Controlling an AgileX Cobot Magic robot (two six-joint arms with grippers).
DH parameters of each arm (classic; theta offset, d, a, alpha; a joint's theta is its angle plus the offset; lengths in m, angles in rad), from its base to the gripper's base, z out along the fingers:
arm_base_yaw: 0 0.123 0 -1.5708
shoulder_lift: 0.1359 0 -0.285 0
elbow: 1.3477 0 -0.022 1.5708
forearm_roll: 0 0.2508 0 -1.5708
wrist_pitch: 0 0 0.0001 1.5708
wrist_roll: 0 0.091 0 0
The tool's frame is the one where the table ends.
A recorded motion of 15 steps. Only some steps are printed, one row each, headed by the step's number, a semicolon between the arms.
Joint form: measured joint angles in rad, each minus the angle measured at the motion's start. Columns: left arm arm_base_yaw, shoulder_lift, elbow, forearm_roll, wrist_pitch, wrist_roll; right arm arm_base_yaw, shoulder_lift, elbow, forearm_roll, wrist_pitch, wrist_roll.
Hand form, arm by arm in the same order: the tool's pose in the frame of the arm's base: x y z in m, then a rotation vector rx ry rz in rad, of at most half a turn. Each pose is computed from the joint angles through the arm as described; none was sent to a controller.
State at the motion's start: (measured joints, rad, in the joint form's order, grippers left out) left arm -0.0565 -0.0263 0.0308 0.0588 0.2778 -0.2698; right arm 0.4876 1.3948 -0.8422 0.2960 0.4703 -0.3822
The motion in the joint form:
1: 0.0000 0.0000 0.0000 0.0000 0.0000 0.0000; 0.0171 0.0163 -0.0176 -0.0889 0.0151 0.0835
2: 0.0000 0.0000 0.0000 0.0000 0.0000 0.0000; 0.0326 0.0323 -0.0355 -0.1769 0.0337 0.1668
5: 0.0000 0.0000 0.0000 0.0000 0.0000 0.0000; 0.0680 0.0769 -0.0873 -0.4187 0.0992 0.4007
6: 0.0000 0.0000 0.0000 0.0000 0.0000 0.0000; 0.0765 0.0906 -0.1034 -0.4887 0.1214 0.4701
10: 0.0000 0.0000 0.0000 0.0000 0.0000 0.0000; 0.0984 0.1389 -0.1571 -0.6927 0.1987 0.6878
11: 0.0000 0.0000 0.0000 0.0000 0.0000 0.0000; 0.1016 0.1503 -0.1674 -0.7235 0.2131 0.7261
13: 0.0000 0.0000 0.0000 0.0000 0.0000 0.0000; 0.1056 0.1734 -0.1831 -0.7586 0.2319 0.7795
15: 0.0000 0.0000 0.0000 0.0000 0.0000 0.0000; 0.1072 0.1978 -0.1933 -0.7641 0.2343 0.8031
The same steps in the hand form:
1: 0.0541 -0.0016 0.1791 -0.1502 1.7626 -0.1814; 0.2414 0.1434 0.2421 -0.8083 2.3950 0.2787
2: 0.0541 -0.0016 0.1791 -0.1502 1.7626 -0.1814; 0.2437 0.1456 0.2412 -0.8127 2.4152 0.2339
5: 0.0541 -0.0016 0.1791 -0.1502 1.7626 -0.1814; 0.2519 0.1493 0.2399 -0.7928 2.4666 0.0871
6: 0.0541 -0.0016 0.1791 -0.1502 1.7626 -0.1814; 0.2550 0.1498 0.2399 -0.7767 2.4785 0.0382
10: 0.0541 -0.0016 0.1791 -0.1502 1.7626 -0.1814; 0.2666 0.1508 0.2401 -0.6896 2.5080 -0.1178
11: 0.0541 -0.0016 0.1791 -0.1502 1.7626 -0.1814; 0.2691 0.1512 0.2396 -0.6675 2.5141 -0.1433
13: 0.0541 -0.0016 0.1791 -0.1502 1.7626 -0.1814; 0.2733 0.1526 0.2370 -0.6318 2.5290 -0.1739
15: 0.0541 -0.0016 0.1791 -0.1502 1.7626 -0.1814; 0.2769 0.1551 0.2322 -0.6133 2.5452 -0.1791

